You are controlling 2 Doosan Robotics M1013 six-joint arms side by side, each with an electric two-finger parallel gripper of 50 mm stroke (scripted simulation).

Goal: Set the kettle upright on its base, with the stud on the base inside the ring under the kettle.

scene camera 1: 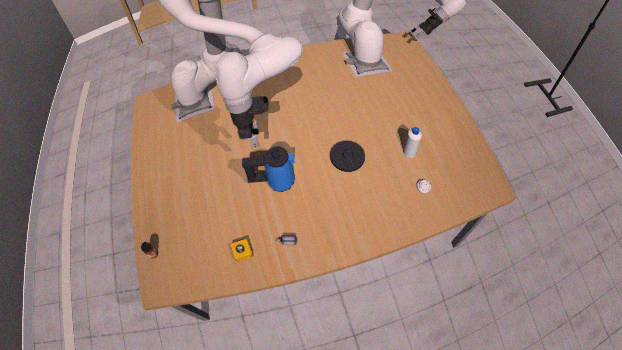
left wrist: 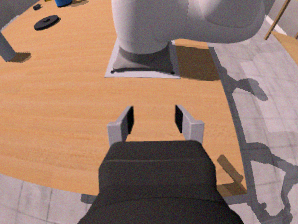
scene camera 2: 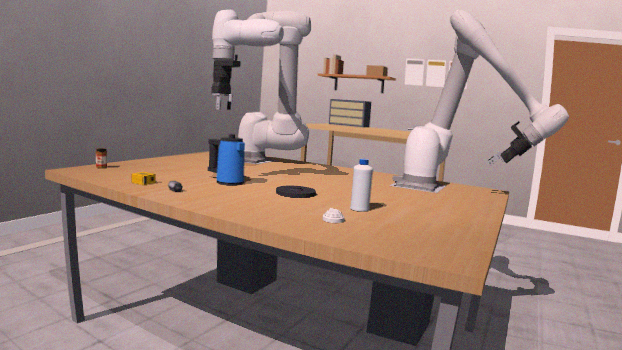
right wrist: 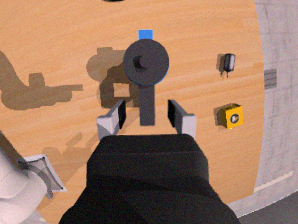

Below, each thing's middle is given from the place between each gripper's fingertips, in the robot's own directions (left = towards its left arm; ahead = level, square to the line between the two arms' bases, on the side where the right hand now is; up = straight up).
Right now my right hand is 10 mm short of the blue kettle (scene camera 1: 279,173), 30 mm to the right of it and 210 mm above it. Round my right hand: round black base (scene camera 1: 348,156) (20 mm behind, 360 mm to the left, 300 mm below); then white bottle (scene camera 2: 362,173) (30 mm ahead, 640 mm to the left, 230 mm below).
Right now my left hand is 670 mm short of the white bottle, 360 mm to the left of it and 80 mm above it. The rest, counted from my left hand: blue kettle 640 mm ahead, 970 mm to the right, 60 mm below; then round black base 620 mm ahead, 640 mm to the right, 150 mm below.
